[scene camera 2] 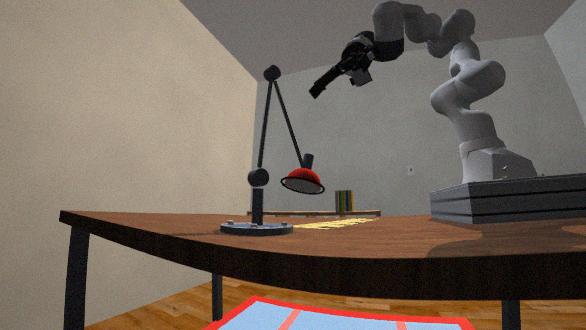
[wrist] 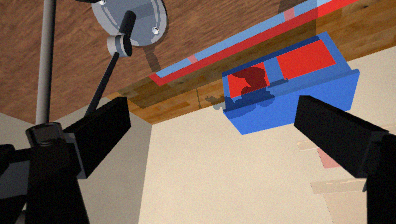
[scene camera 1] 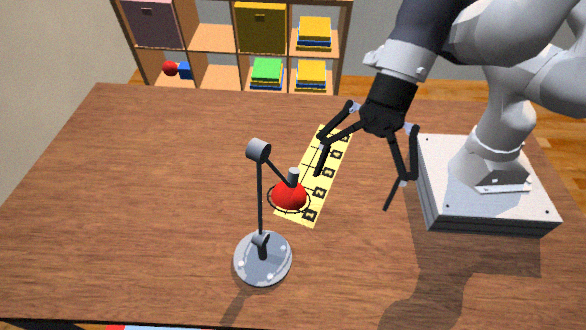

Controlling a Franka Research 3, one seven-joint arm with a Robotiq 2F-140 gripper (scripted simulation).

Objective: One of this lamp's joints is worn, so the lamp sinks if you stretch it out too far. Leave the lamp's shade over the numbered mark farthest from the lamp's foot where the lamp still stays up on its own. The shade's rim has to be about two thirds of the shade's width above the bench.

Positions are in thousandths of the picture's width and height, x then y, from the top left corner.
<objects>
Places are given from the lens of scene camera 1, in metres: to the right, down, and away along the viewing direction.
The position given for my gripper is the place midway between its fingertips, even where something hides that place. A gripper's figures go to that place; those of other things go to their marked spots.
my gripper (scene camera 1: 596,580): 0.11, 0.05, 0.62
red shade (scene camera 1: 494,589): -0.01, 0.08, 0.82
</objects>
